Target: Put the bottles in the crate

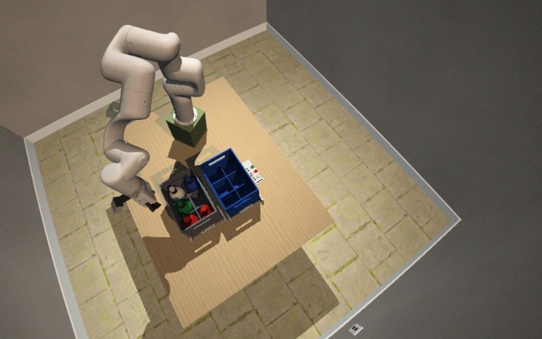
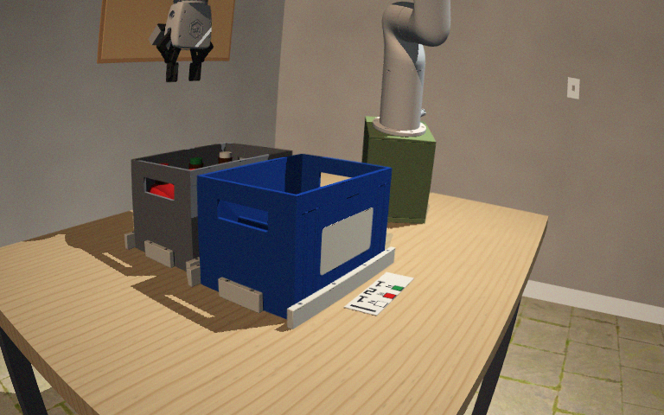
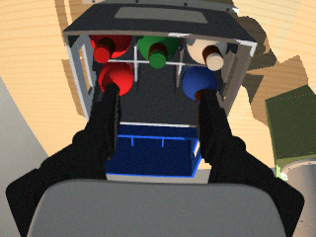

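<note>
The white-label bottle lies 9 cm behind my hand, 4 cm to the left of it and 25 cm below it. Round my hand: red bottle (7 cm ahead, 15 cm to the left, 25 cm below); grey crate (1 cm behind, 9 cm to the left, 25 cm below); green-label bottle (1 cm behind, 5 cm to the left, 25 cm below).
</note>
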